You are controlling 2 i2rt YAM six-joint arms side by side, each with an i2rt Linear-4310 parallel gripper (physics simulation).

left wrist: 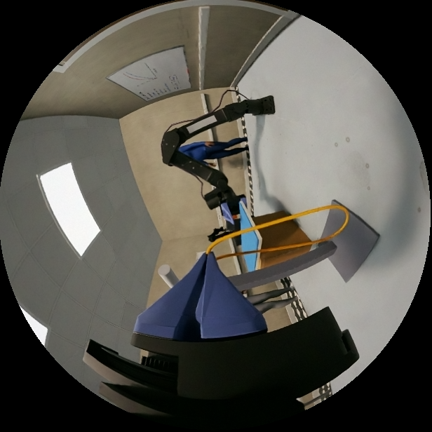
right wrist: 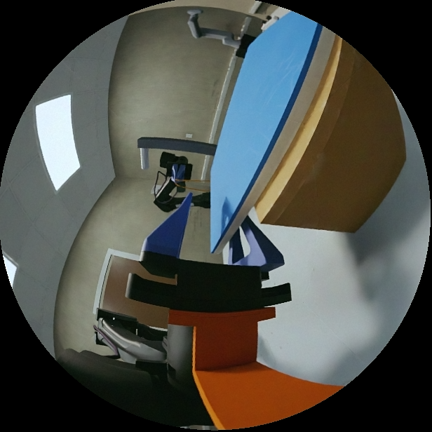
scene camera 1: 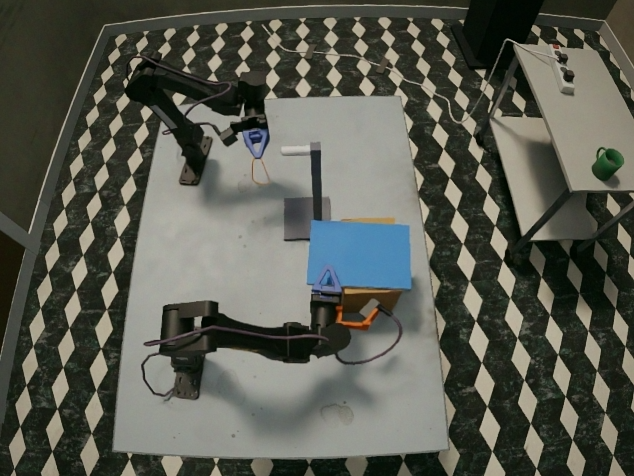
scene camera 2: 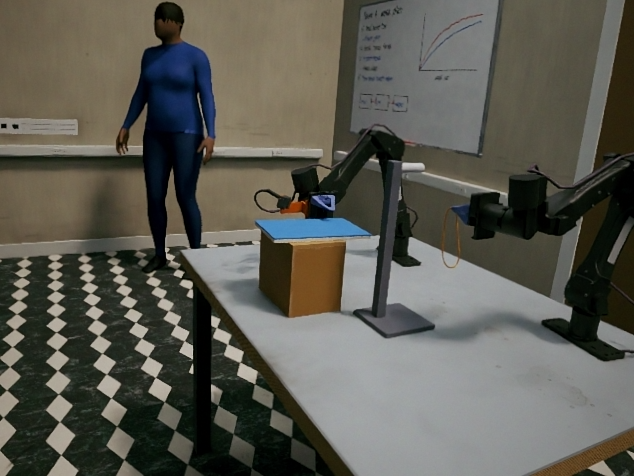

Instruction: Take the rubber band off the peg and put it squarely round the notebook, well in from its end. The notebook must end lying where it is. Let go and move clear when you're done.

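Places are measured from the left arm's base along level axes (x ahead, y left, z up), in metres.
Pixels of known places: left gripper, fingertip midpoint: (scene camera 1: 258,158) (scene camera 2: 453,207); right gripper, fingertip midpoint: (scene camera 1: 328,268) (scene camera 2: 332,219); left arm's base, origin of the base link: (scene camera 1: 196,160) (scene camera 2: 580,339); right arm's base, origin of the base link: (scene camera 1: 191,361) (scene camera 2: 397,256).
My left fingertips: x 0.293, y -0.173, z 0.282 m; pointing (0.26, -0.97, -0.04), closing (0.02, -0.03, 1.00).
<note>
For each thing: its top centre in the pictures, then the offset to it from my left fingertips. "*": a spot on its surface instead.
- blue notebook, middle of its top: (scene camera 1: 360,253) (scene camera 2: 311,227) 0.277 m ahead, 0.188 m right, 0.092 m down
- white peg, middle of its top: (scene camera 1: 296,148) (scene camera 2: 410,163) 0.109 m ahead, 0.031 m right, 0.096 m up
- orange rubber band, surface spot: (scene camera 2: 443,240) * 0.015 m ahead, 0.002 m left, 0.078 m down
- peg's grey post, middle of its top: (scene camera 2: 395,161) (scene camera 1: 315,146) 0.150 m ahead, 0.024 m right, 0.100 m up
The blue notebook (scene camera 1: 358,251) (scene camera 2: 312,228) (left wrist: 245,227) (right wrist: 270,100) lies flat on a brown box (scene camera 1: 373,299) (scene camera 2: 317,276) (right wrist: 350,150), its near end overhanging. The white peg (scene camera 1: 296,150) (scene camera 2: 413,167) (left wrist: 167,274) (right wrist: 145,159) is bare. My left gripper (scene camera 1: 257,156) (scene camera 2: 454,209) (left wrist: 209,256) is shut on the orange rubber band (scene camera 1: 252,171) (scene camera 2: 444,240) (left wrist: 347,217), which hangs from its tips in the air, away from the notebook. My right gripper (scene camera 1: 327,267) is partly open at the notebook's near-left corner, one finger above and one below. The lower fingertip is hidden by the notebook.
The peg's grey post (scene camera 1: 316,184) (scene camera 2: 387,230) stands on a square base (scene camera 1: 299,215) (scene camera 2: 394,322), between my left gripper and the notebook. The post rises close to the notebook's far-left corner in scene camera 1. A side table (scene camera 1: 553,128) with a green mug (scene camera 1: 607,163) stands apart at the right.
</note>
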